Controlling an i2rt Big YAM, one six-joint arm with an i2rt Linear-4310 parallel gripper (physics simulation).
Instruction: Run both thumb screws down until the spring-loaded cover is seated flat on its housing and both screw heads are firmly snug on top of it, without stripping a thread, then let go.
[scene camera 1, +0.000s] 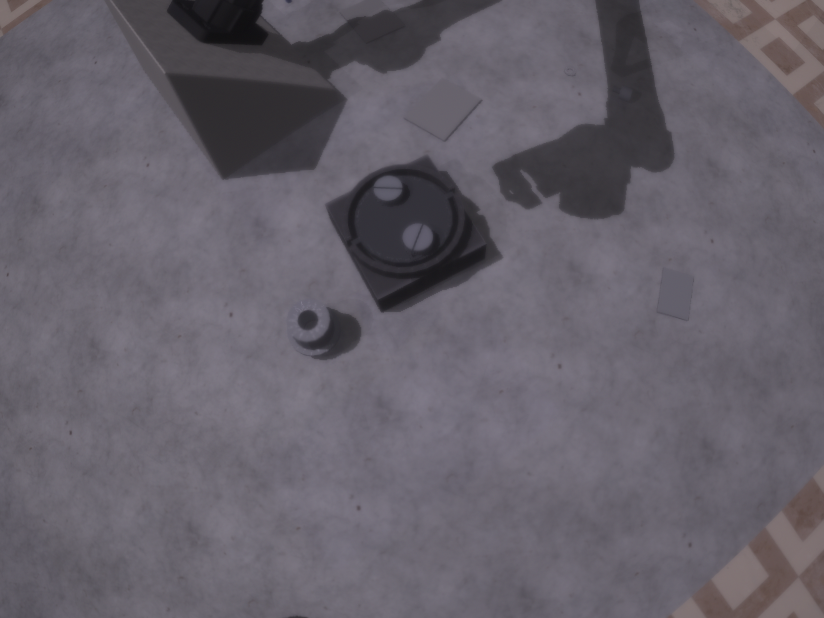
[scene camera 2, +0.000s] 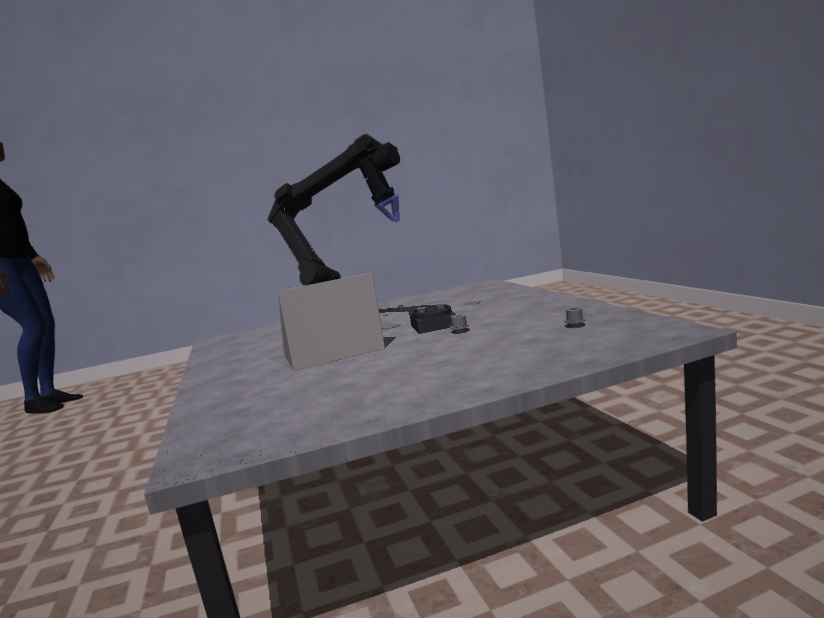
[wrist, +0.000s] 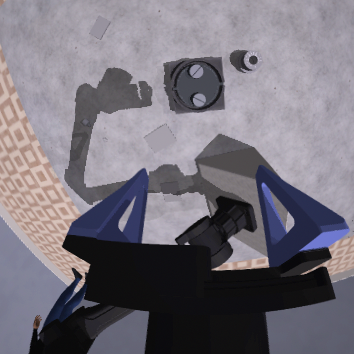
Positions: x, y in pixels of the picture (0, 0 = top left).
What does my gripper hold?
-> Nothing.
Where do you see my gripper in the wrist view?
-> At 201, 171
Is my gripper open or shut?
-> Open.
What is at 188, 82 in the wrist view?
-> A round cover.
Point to my gripper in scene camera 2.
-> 395, 221
